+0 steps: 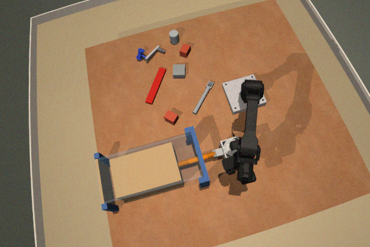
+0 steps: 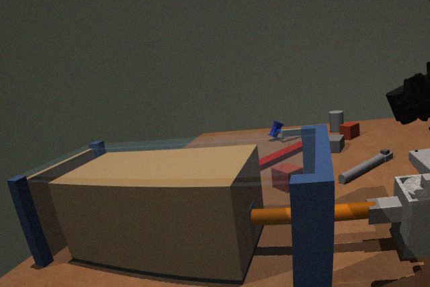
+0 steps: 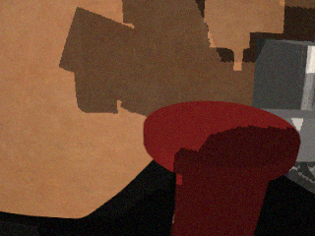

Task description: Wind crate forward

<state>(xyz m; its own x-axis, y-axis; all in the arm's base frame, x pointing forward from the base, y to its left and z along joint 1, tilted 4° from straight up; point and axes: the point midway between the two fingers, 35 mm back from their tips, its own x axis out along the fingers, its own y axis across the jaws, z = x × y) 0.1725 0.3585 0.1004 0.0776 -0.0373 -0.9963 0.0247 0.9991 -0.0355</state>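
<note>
My gripper tip is now 40 mm to the left of the winch handle and 10 mm above it. Also, from my gripper tip: red knob: 20 mm above; then grey winch: 20 mm behind, 110 mm to the right, 90 mm below; then blue frame: 160 mm ahead, 100 mm to the right, 10 mm below.
</note>
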